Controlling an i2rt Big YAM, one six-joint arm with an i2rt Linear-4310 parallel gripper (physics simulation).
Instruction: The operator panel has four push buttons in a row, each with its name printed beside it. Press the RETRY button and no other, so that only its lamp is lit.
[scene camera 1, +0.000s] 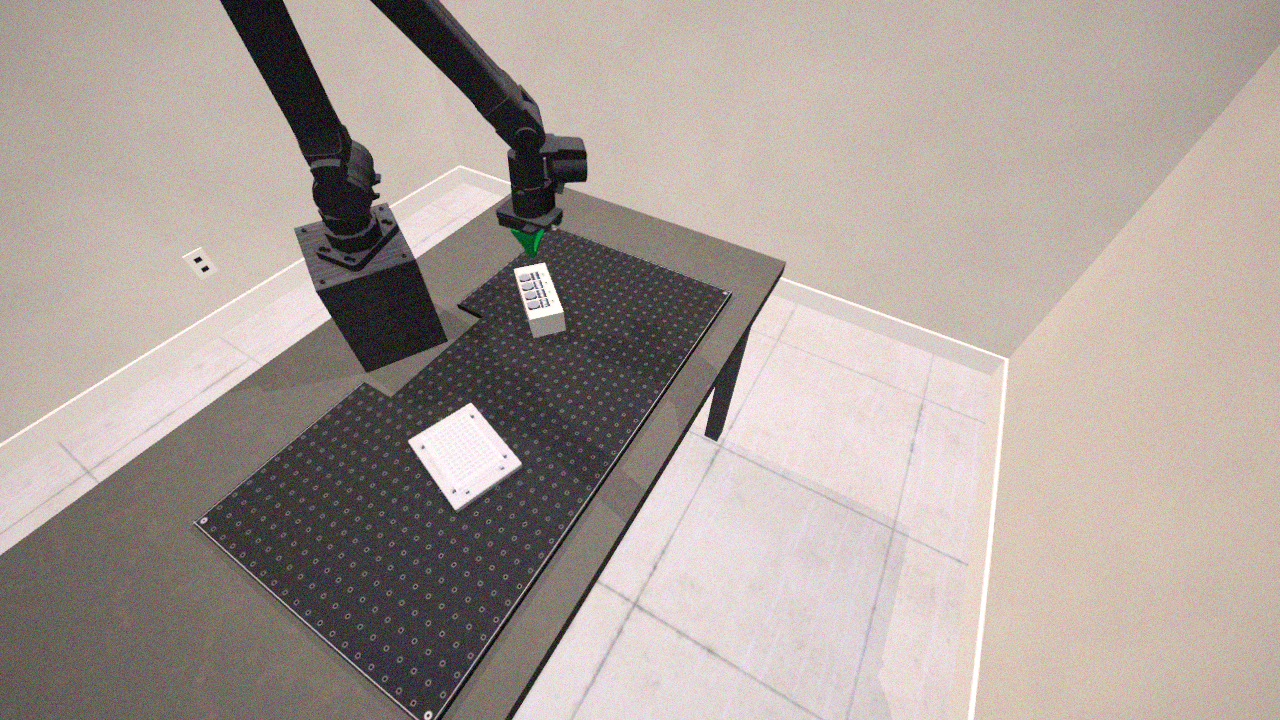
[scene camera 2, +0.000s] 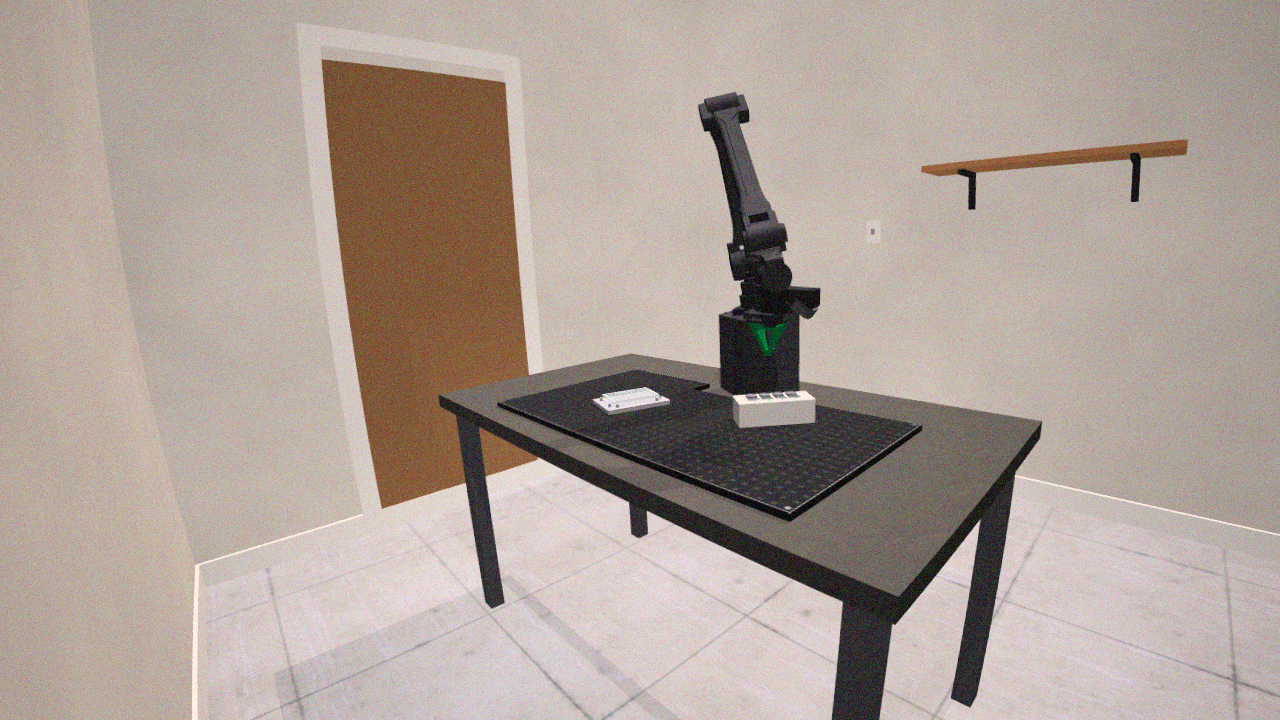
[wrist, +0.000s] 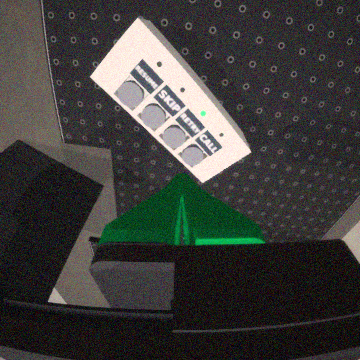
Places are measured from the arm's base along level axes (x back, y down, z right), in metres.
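Where they show: gripper, fingertip midpoint: (scene camera 1: 533, 256) (scene camera 2: 767, 355) (wrist: 181, 181); arm's base, link origin: (scene camera 1: 359, 242).
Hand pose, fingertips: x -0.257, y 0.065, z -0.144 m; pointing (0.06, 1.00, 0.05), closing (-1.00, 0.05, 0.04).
Observation:
Each offset is from my fingertips to the centre of the thing. Level surfaces: height alone.
The white operator panel @(dx +0.009, dy +0.118, dz -0.009 m) (scene camera 1: 547, 322) (scene camera 2: 774, 411) (wrist: 116, 55) stands on the black perforated mat. In the wrist view its grey round buttons run in a row: RESUME @(dx +0.052, dy +0.094, dz -0.032 m) (wrist: 130, 94), SKIP @(dx +0.033, dy +0.094, dz -0.009 m) (wrist: 152, 116), RETRY @(dx +0.014, dy +0.094, dz +0.014 m) (wrist: 174, 136) and CALL @(dx -0.005, dy +0.094, dz +0.037 m) (wrist: 193, 155). The lamp @(dx -0.016, dy +0.093, dz -0.011 m) (wrist: 203, 113) beside the RETRY label glows green. The lamps by RESUME @(dx +0.022, dy +0.093, dz -0.057 m) (wrist: 159, 64), SKIP @(dx +0.003, dy +0.093, dz -0.034 m) (wrist: 182, 90) and CALL @(dx -0.035, dy +0.093, dz +0.012 m) (wrist: 221, 134) are dark. My gripper (scene camera 1: 533, 254) (scene camera 2: 768, 352) (wrist: 181, 181) is shut and empty, its green fingertips together. It hangs above the panel's level, clear of the buttons.
A white square plate @(dx -0.036, dy +0.127, dz +0.359 m) (scene camera 1: 465, 456) (scene camera 2: 631, 400) with small studs lies on the mat @(dy +0.146 m) (scene camera 1: 340, 537) (scene camera 2: 716, 470). The black base block (scene camera 1: 384, 317) (scene camera 2: 733, 358) of the arm stands on the table @(dy +0.159 m) (scene camera 1: 80, 608) (scene camera 2: 948, 474) beside the mat. A wall shelf (scene camera 2: 1056, 158) is at the right in scene camera 2.

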